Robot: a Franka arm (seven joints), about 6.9 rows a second.
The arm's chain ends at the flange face. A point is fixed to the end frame.
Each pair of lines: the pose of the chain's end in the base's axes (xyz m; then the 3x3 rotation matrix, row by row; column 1 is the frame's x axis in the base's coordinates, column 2 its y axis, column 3 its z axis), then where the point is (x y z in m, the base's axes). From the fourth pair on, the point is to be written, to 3 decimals.
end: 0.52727, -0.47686, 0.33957; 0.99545, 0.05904, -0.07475; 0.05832, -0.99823, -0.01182; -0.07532, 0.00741, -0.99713
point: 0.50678 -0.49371 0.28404
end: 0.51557, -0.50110, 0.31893; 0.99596, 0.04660, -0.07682; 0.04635, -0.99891, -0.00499; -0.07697, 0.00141, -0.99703
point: 0.49476 -0.51737 0.26334
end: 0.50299, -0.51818, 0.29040; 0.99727, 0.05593, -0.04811; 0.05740, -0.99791, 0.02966; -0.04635, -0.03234, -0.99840
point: 0.48394 -0.53264 0.23370
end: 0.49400, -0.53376, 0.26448; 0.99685, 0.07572, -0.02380; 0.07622, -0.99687, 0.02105; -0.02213, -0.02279, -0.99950
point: 0.477 -0.549 0.207
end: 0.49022, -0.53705, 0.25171; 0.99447, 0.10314, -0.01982; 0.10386, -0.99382, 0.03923; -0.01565, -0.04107, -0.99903
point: 0.474 -0.552 0.194
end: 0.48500, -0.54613, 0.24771; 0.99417, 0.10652, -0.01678; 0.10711, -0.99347, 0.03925; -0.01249, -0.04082, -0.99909
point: 0.469 -0.561 0.190
